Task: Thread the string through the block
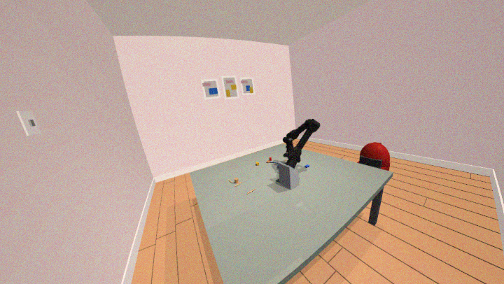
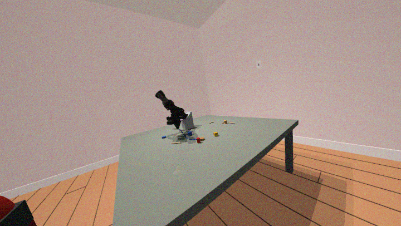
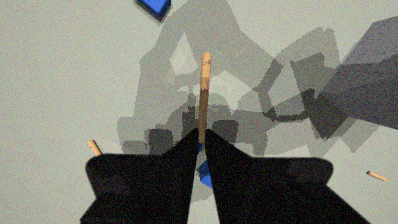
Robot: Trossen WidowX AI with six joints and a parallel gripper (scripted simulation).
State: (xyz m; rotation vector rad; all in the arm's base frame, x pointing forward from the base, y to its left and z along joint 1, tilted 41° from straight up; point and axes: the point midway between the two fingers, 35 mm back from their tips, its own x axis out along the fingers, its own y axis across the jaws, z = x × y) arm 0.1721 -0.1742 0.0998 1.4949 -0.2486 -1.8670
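My gripper tip is 130 mm short of the thin stick, 110 mm to the left of it and 60 mm above it. Round my gripper tip: blue block: 100 mm behind, 110 mm to the right, 60 mm below; round wooden button: 270 mm ahead, 50 mm to the left, 60 mm below; thin wooden stick: 10 mm behind, 10 mm to the right.
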